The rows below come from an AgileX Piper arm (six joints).
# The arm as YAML. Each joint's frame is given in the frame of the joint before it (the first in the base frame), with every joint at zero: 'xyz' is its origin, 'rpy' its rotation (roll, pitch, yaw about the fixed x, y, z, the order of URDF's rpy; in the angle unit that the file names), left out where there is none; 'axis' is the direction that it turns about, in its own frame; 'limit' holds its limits. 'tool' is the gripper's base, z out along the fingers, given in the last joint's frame.
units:
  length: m
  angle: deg
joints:
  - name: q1
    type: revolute
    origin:
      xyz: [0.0, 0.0, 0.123]
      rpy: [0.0, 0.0, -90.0]
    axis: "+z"
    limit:
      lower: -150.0
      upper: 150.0
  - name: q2
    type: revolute
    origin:
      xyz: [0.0, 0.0, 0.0]
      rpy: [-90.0, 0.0, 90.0]
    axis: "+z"
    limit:
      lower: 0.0
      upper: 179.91
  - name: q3
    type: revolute
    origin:
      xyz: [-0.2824, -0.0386, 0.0]
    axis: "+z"
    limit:
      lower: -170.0
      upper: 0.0
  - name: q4
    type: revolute
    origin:
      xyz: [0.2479, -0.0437, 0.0]
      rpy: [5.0, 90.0, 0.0]
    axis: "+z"
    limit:
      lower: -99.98
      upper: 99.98
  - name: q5
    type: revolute
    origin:
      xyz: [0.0, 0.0, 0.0]
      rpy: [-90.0, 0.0, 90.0]
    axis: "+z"
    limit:
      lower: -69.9
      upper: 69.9
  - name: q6
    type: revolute
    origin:
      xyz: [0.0, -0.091, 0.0]
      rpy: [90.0, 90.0, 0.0]
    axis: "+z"
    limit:
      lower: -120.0
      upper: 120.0
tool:
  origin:
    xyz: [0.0, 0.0, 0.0]
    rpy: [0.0, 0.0, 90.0]
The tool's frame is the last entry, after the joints.
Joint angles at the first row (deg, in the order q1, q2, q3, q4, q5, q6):
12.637 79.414 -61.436 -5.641 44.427 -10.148
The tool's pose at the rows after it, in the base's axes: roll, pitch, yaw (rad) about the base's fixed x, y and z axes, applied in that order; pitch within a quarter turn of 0, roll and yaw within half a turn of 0; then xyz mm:
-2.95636, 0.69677, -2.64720, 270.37, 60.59, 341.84
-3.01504, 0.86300, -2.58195, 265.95, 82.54, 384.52
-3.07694, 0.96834, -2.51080, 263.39, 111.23, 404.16
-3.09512, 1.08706, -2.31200, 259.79, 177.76, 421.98
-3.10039, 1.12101, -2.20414, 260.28, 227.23, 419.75
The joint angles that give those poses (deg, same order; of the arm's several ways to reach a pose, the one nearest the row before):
12.791 75.285 -66.310 -0.690 44.950 -11.365
15.478 74.245 -72.916 7.750 44.313 -16.306
19.806 75.220 -76.613 14.556 42.336 -20.172
30.933 80.319 -83.267 19.766 37.980 -23.622
38.054 86.008 -87.904 20.738 35.016 -24.111

